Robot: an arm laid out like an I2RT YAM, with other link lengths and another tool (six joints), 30 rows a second.
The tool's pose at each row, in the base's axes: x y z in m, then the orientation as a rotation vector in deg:
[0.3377 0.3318 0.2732 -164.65 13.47 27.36]
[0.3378 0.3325 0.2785 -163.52 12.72 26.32]
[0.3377 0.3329 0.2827 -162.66 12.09 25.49]
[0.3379 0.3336 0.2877 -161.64 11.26 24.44]
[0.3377 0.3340 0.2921 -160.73 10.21 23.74]
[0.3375 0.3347 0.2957 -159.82 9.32 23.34]
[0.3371 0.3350 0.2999 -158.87 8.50 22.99]
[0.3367 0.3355 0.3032 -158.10 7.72 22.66]
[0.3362 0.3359 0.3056 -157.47 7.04 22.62]
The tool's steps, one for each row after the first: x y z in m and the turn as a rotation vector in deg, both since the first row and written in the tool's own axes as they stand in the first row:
[-0.0018 -0.0017 -0.0048 1.28 0.41 -0.72]
[-0.0033 -0.0028 -0.0085 2.25 0.76 -1.32]
[-0.0049 -0.0045 -0.0130 3.40 1.20 -2.09]
[-0.0066 -0.0057 -0.0169 4.36 1.43 -2.98]
[-0.0081 -0.0070 -0.0200 5.27 1.46 -3.73]
[-0.0099 -0.0080 -0.0237 6.21 1.46 -4.44]
[-0.0114 -0.0090 -0.0265 6.96 1.49 -5.10]
[-0.0127 -0.0097 -0.0285 7.53 1.35 -5.65]

